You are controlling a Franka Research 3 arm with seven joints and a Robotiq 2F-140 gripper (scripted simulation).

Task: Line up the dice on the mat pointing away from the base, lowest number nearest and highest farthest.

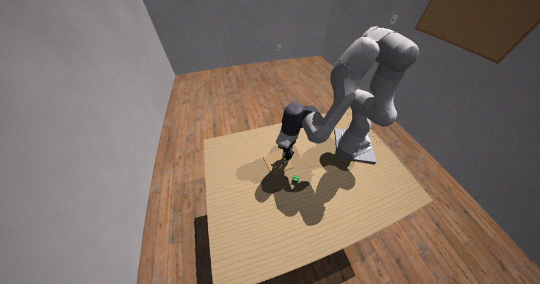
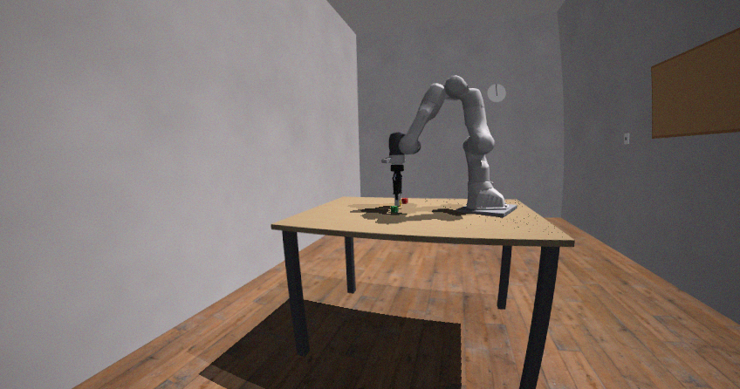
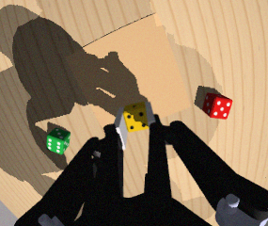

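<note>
Now: hand 2 cm above the yellow die. Round my hand: green die 14 cm to the left, 3 cm below, 3 cm behind; then red die 12 cm to the right, 3 cm below, 1 cm behind; then tan mat 5 cm ahead, 4 cm below.
</note>
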